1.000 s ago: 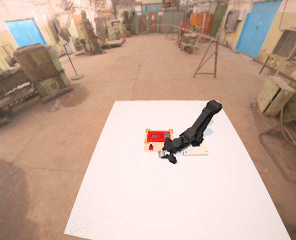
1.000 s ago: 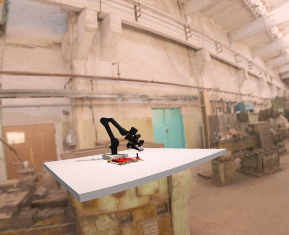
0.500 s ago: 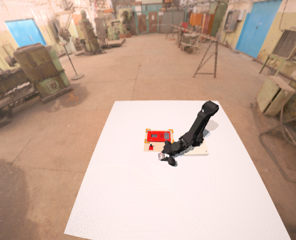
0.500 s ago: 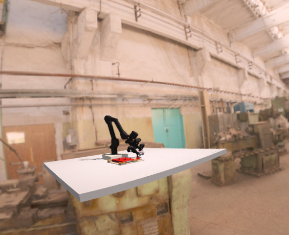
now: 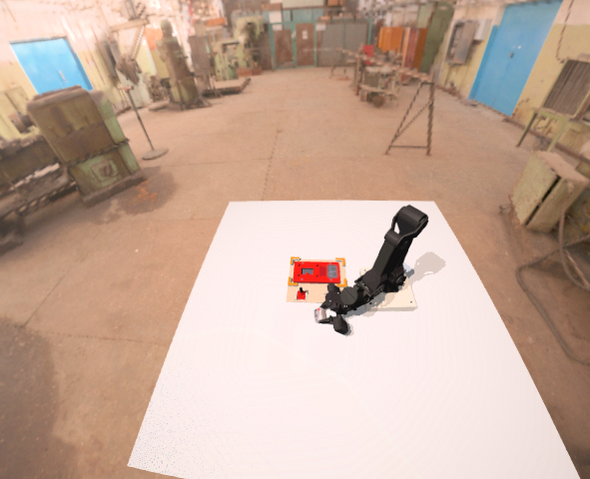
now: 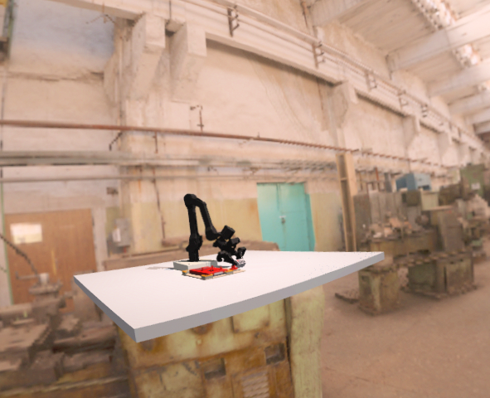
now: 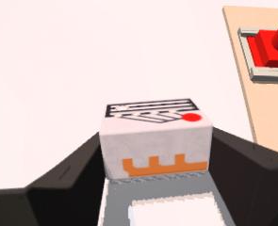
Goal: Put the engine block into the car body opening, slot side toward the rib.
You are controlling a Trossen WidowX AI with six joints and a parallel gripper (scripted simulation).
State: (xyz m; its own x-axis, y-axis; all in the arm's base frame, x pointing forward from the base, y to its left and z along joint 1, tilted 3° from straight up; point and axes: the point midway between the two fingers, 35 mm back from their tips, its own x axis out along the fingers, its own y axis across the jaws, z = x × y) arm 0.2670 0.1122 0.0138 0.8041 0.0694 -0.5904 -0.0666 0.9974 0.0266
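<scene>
Right now the engine block is right at my gripper tip.
</scene>
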